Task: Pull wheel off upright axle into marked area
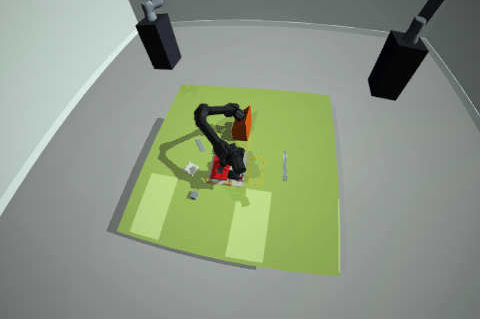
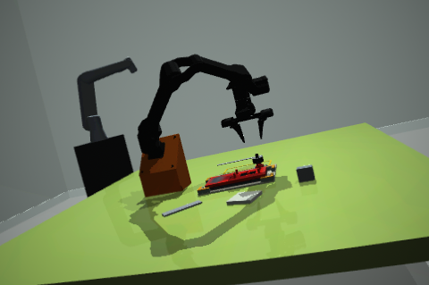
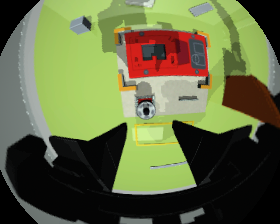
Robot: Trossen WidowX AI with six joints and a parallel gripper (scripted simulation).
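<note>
My gripper tip is 7 cm above the dark wheel. Also, from my gripper tip: plate 32 cm to the right, 11 cm below, 1 cm ahead; dark hub 8 cm below; grey cube 23 cm to the right, 18 cm ahead, 9 cm below.
</note>
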